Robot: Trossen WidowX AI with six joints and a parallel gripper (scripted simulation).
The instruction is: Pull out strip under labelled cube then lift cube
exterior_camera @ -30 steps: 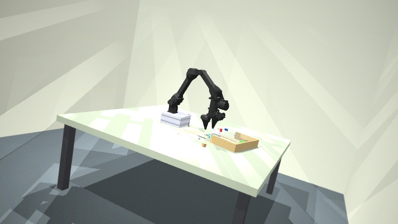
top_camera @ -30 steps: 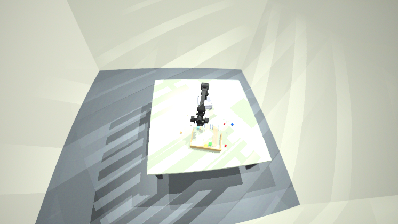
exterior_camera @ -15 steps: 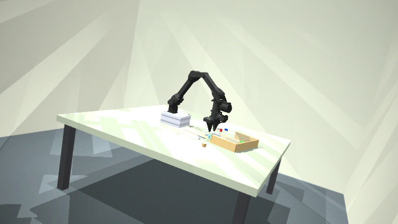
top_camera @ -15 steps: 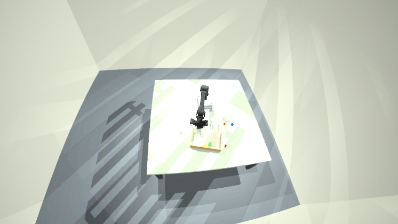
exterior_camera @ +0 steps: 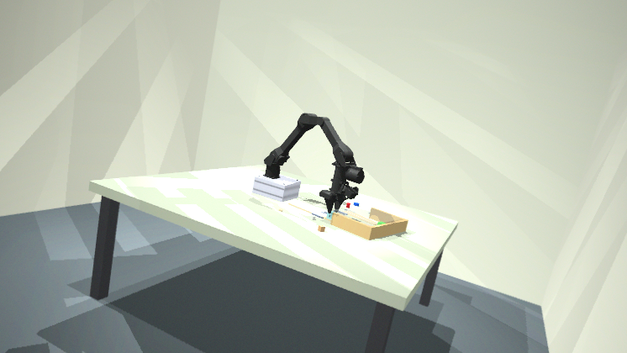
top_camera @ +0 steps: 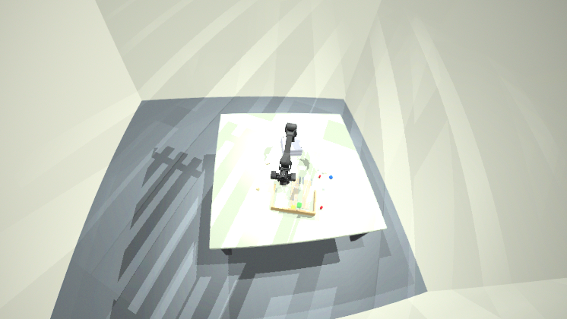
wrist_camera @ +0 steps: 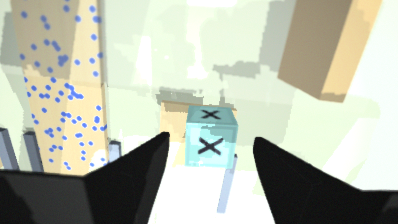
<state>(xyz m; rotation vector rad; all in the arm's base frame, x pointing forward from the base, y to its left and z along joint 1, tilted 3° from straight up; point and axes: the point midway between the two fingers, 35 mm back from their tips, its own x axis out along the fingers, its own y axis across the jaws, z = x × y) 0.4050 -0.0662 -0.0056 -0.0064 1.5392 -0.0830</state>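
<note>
The labelled cube is 1 cm below my gripper tip. From my gripper tip the other things lie so: orange cube 6 cm ahead, 18 cm to the right, 2 cm below; then blue piece 9 cm behind, 41 cm to the left, 3 cm below.
</note>
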